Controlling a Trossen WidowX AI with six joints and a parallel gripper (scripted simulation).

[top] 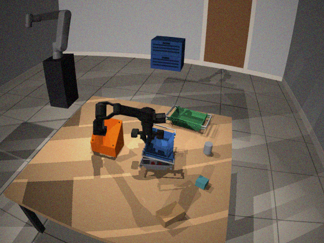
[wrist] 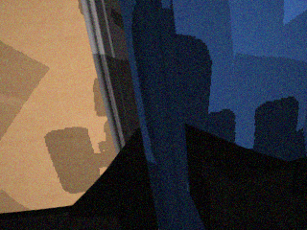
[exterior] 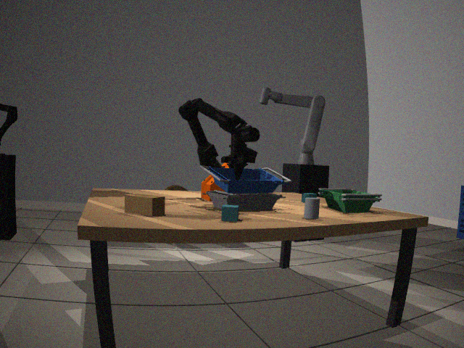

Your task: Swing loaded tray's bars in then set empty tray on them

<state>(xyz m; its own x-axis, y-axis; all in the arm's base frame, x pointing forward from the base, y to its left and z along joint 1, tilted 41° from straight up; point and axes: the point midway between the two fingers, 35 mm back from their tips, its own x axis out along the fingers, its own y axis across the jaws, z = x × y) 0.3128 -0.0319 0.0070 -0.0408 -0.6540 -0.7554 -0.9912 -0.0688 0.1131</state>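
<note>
Now: gripper tip 70 mm short of the blue tray, 10 mm to the right of it and 20 mm below it. Round my gripper tip: tan box (210 mm ahead, 420 mm to the right, 80 mm below); grey cylinder (370 mm ahead, 140 mm to the left, 70 mm below).
</note>
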